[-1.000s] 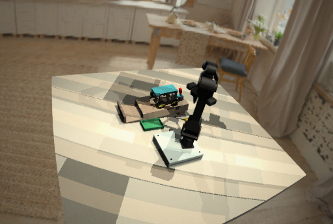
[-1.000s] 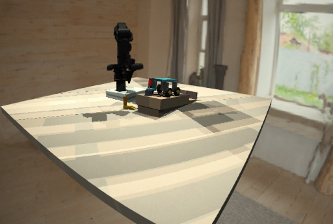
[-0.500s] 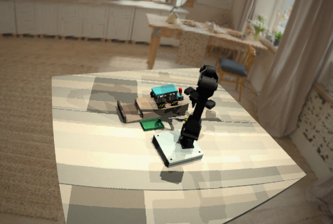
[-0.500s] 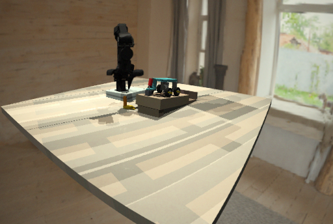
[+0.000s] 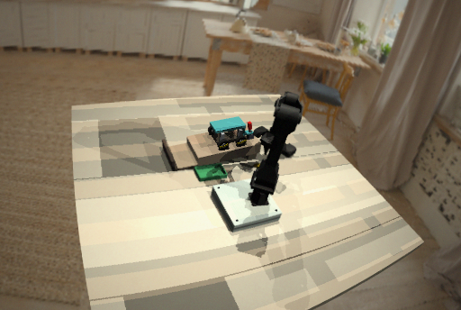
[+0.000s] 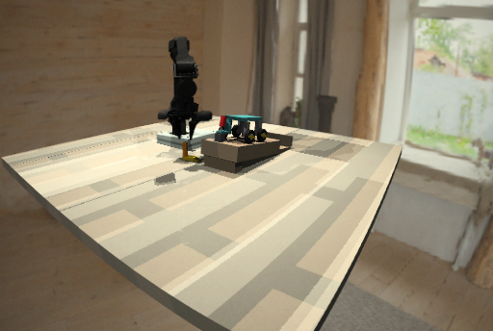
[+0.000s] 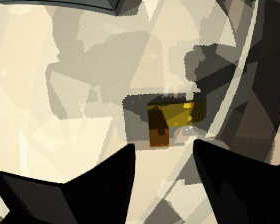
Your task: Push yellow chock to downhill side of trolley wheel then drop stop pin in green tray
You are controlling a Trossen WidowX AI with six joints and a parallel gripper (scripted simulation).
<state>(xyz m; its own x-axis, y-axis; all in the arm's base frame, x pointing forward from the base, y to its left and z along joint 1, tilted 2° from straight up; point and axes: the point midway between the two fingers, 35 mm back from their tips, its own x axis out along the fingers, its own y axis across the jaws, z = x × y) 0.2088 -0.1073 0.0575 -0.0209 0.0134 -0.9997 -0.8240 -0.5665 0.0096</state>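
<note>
Now: gripper tip 1 cm short of the yellow chock, 1 cm to the right of it and 6 cm above it. Also, from my gripper tip: brown ramp: 12 cm ahead, 17 cm to the left, 3 cm below; then teal trolley: 12 cm ahead, 16 cm to the left, 4 cm above; then red-headed stop pin: 12 cm ahead, 6 cm to the left, 5 cm above.
</note>
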